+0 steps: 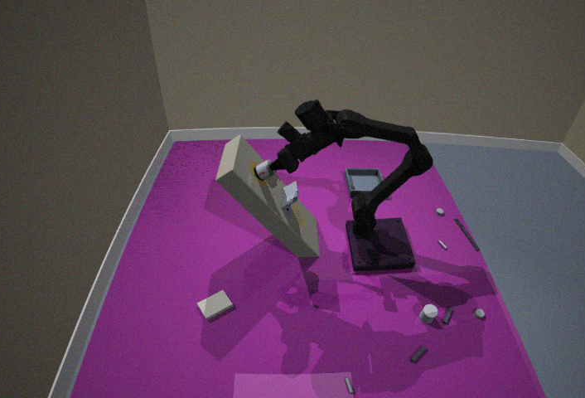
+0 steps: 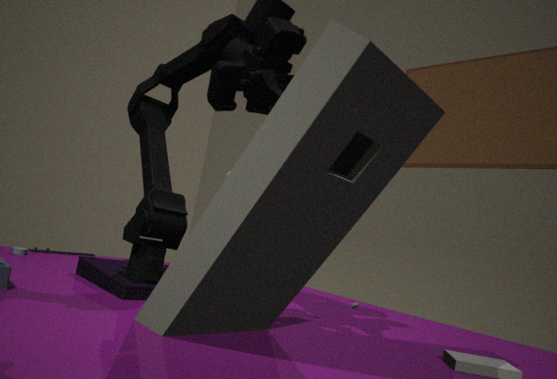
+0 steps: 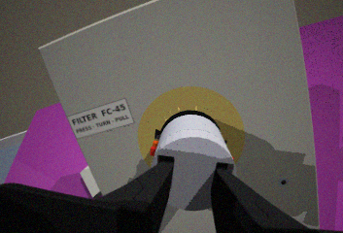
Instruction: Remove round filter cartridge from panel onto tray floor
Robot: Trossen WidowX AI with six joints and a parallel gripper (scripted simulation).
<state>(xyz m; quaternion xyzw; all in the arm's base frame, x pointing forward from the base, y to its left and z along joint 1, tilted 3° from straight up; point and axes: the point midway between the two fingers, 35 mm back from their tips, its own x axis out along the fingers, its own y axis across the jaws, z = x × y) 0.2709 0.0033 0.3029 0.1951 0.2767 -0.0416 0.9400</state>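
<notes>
Right now my gripper tip is 10 cm above the beige service panel. From my gripper tip the other things lie so: round grey filter cartridge: 1 cm below, 1 cm ahead; then grey tray: 37 cm behind, 29 cm to the right, 28 cm below; then white block: 29 cm below, 28 cm to the left, 16 cm ahead.
</notes>
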